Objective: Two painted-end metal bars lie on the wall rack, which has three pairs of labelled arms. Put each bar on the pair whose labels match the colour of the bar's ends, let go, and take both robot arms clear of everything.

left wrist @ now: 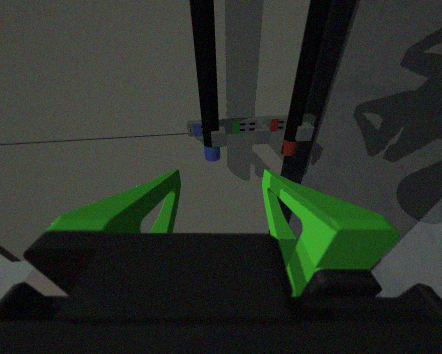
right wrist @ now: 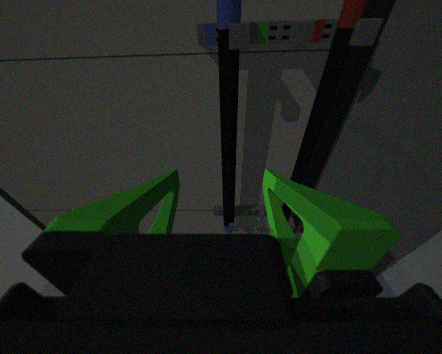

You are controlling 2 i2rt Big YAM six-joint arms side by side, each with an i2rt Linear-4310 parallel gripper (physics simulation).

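Places are measured from the left arm's base along level axes (x ahead, y up, z right), in millimetres.
Pixels of known places: left gripper, fingertip midpoint: (left wrist: 221,176); right gripper, fingertip midpoint: (right wrist: 221,176).
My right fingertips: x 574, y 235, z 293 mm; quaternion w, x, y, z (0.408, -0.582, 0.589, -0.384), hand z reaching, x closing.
Observation:
Behind a point stands the place of what it marks.
The blue-ended bar (left wrist: 205,75) {x 692, y 229, z 0 mm} (right wrist: 229,125) {x 746, y 226, z 186 mm} is black and lies beside the blue label (left wrist: 197,130) (right wrist: 210,34) of the rack bracket (left wrist: 262,124) (right wrist: 300,34). The red-ended bar (left wrist: 302,75) {x 692, y 82, z -6 mm} (right wrist: 327,95) {x 759, y 76, z 231 mm} lies between the red label (left wrist: 274,125) (right wrist: 318,31) and the outer grey block. The green label (left wrist: 236,126) (right wrist: 263,32) sits between the two bars. My left gripper (left wrist: 221,176) {x 496, y 221, z 12 mm} is open and empty, back from the bar ends in its view. My right gripper (right wrist: 221,176) {x 574, y 235, z 293 mm} is open and empty, its fingertips apart from both bars in the picture. Contact under the bars is hard to see.
Grey blocks (left wrist: 218,138) {x 648, y 215, z -82 mm} (left wrist: 305,132) {x 648, y 66, z -81 mm} (right wrist: 239,36) {x 762, y 214, z 310 mm} (right wrist: 366,32) {x 762, y 66, z 310 mm} stand close beside the bars. The far bracket shows small and partly hidden low in the right wrist view. Dark arm shadows fall on the wall at the right of the left wrist view.

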